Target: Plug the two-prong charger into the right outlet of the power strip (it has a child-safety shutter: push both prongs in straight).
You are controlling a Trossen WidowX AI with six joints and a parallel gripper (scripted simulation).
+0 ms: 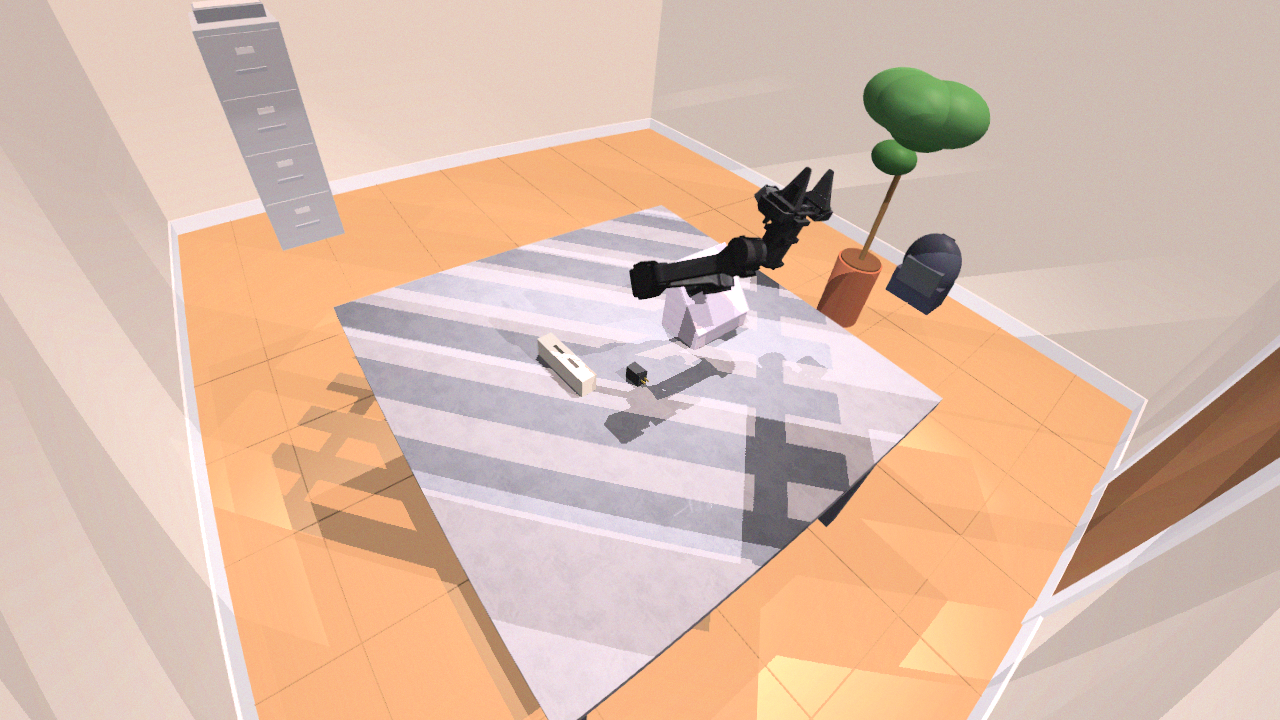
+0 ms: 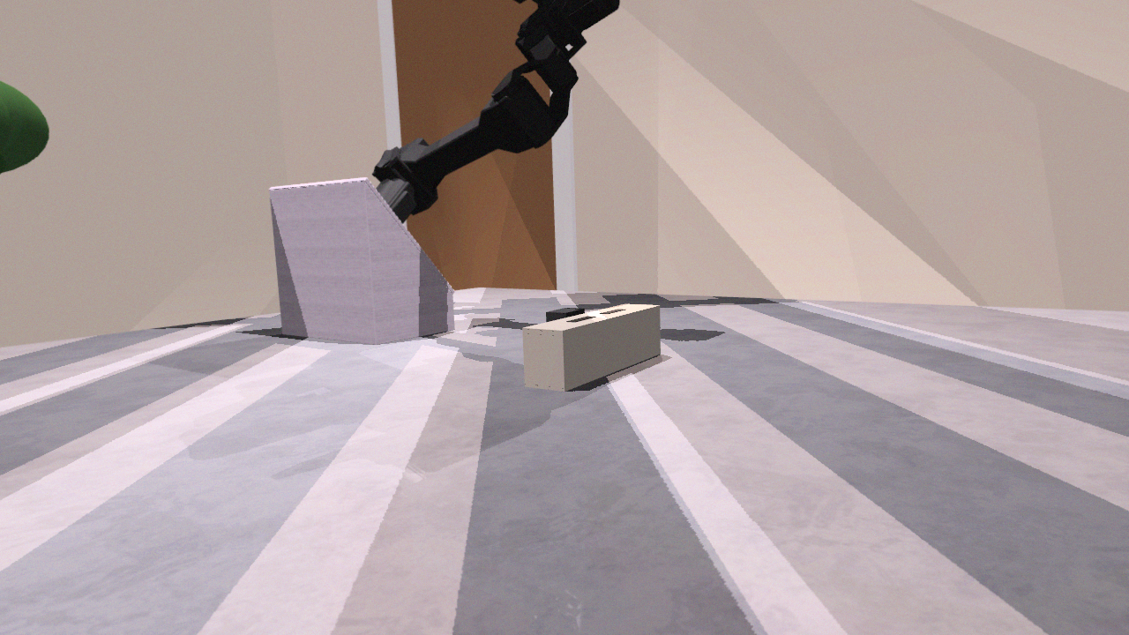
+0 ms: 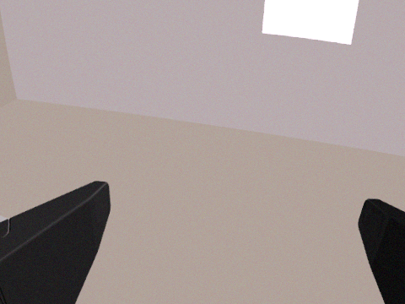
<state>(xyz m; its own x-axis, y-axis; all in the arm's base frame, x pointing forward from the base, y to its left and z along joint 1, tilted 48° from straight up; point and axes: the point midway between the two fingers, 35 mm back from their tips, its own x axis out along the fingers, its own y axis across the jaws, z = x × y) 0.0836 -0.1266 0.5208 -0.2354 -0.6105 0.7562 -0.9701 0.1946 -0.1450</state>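
My gripper tip is 17 cm short of the black two-prong charger, 21 cm to the left of it and 62 cm above it.
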